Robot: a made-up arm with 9 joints. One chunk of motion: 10 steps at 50 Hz.
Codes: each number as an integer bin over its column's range. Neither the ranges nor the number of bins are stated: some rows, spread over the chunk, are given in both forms.
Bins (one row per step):
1: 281 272 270 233 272 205
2: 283 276 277 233 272 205
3: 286 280 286 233 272 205
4: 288 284 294 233 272 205
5: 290 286 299 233 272 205
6: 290 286 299 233 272 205
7: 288 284 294 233 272 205
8: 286 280 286 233 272 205
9: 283 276 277 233 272 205
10: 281 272 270 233 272 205
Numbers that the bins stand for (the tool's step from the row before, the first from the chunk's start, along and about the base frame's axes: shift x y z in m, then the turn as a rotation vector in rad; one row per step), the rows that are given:
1: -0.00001 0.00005 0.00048 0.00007 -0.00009 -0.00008
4: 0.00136 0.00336 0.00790 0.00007 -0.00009 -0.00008
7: 0.00136 0.00336 0.00790 0.00007 -0.00009 -0.00008
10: -0.00001 0.00005 0.00048 0.00007 -0.00009 -0.00008
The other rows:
2: 0.00038 0.00116 0.00265 0.00007 -0.00009 -0.00008
3: 0.00097 0.00226 0.00543 0.00007 -0.00009 -0.00008
5: 0.00175 0.00392 0.00945 0.00007 -0.00009 -0.00008
6: 0.00175 0.00392 0.00945 0.00007 -0.00009 -0.00008
8: 0.00097 0.00226 0.00543 0.00007 -0.00009 -0.00008
9: 0.00038 0.00116 0.00265 0.00007 -0.00009 -0.00008

